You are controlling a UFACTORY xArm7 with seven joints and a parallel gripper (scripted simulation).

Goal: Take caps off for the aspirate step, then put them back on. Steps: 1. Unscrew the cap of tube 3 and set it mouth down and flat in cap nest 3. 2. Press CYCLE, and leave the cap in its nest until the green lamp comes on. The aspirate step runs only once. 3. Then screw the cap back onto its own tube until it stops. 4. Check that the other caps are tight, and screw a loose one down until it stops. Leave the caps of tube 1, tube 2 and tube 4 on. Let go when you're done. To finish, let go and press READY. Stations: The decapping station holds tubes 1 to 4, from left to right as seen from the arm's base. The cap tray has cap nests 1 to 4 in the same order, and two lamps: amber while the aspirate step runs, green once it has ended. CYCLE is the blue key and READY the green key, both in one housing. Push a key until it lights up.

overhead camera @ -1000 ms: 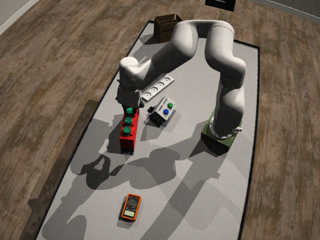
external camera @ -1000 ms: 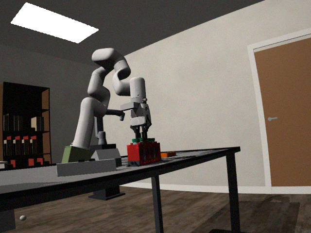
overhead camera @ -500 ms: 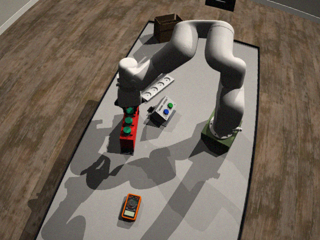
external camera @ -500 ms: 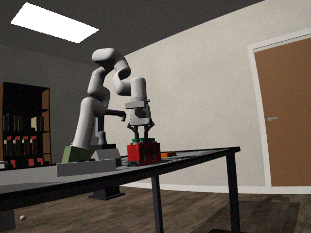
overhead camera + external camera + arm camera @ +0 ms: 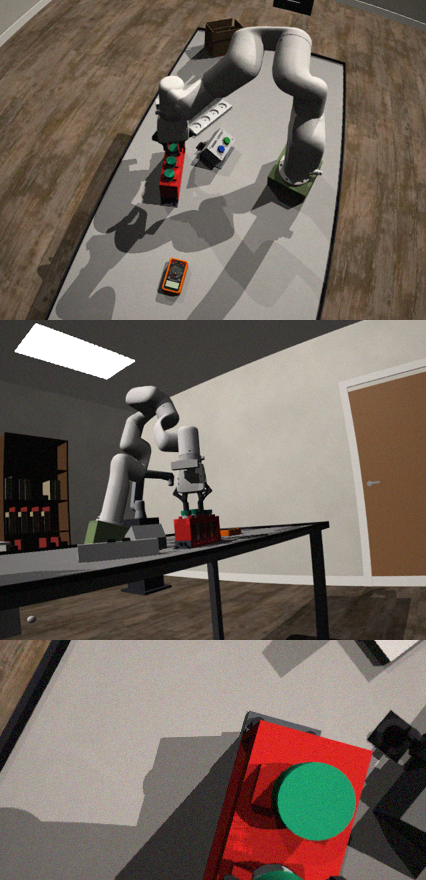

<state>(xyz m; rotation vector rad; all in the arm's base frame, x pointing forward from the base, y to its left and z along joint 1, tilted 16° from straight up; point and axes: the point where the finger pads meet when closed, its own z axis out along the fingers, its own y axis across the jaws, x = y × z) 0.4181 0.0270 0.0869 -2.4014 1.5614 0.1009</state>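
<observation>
My gripper is now 15 cm past the blue key, 9 cm to the left of it and 6 cm above it. The rest, counted from my hand: key housing (14 cm behind, 11 cm to the right, 8 cm below); green key (16 cm behind, 13 cm to the right, 6 cm below); orange multimeter (41 cm to the left, 12 cm below, 12 cm behind).
</observation>
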